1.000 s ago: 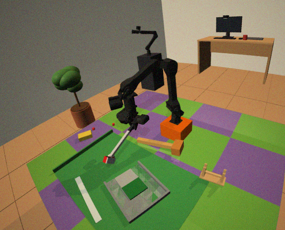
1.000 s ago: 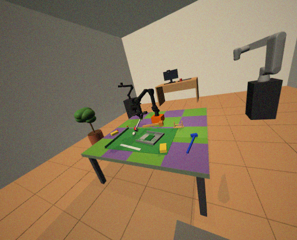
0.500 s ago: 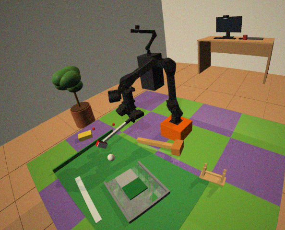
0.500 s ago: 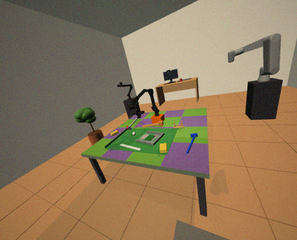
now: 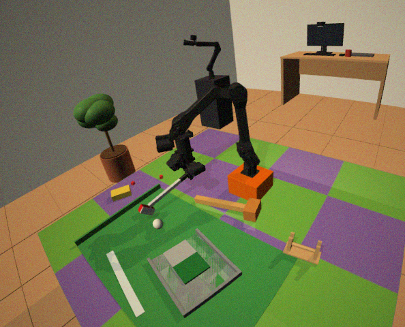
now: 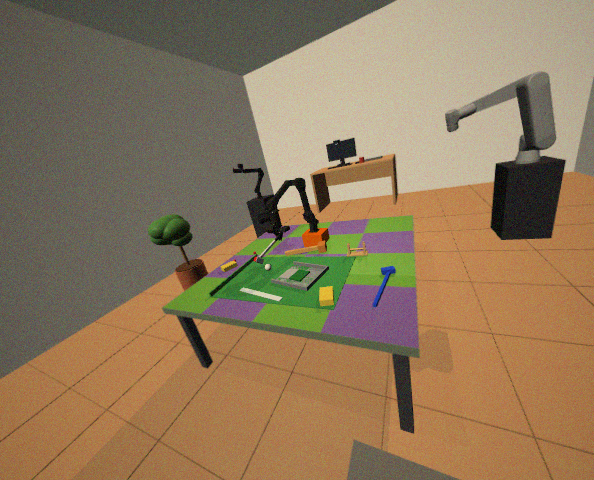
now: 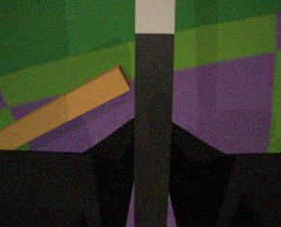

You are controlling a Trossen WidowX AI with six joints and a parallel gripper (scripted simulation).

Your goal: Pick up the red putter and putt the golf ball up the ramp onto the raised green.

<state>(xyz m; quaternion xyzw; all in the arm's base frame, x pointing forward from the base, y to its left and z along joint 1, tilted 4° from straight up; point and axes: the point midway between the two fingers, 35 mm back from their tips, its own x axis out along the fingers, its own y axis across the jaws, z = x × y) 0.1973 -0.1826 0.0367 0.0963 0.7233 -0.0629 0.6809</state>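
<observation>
Right now my gripper tip is 12 cm short of the red putter and 2 cm to the left of it. The rest, counted from my gripper tip: white golf ball 22 cm ahead, 9 cm below; then wooden stand 52 cm to the left, 8 cm below, 2 cm ahead; then white strip 46 cm ahead, 11 cm below, 9 cm to the left.
</observation>
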